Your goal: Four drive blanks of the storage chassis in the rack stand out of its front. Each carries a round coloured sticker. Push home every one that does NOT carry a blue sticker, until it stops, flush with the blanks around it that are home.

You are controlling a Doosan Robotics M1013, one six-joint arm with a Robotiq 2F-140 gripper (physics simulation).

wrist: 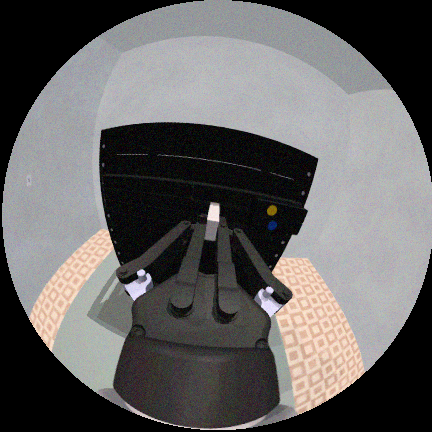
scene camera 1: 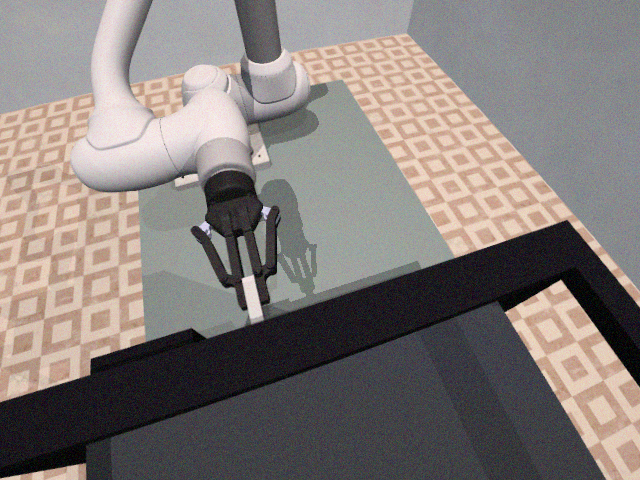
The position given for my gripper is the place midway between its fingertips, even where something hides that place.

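Note:
There is a black rack (scene camera 1: 426, 368), and the wrist view gives me the rack (wrist: 144, 195) as well. As for my own gripper (scene camera 1: 261, 333), it is visible there, and I find the gripper (wrist: 213, 210) in the wrist view too.

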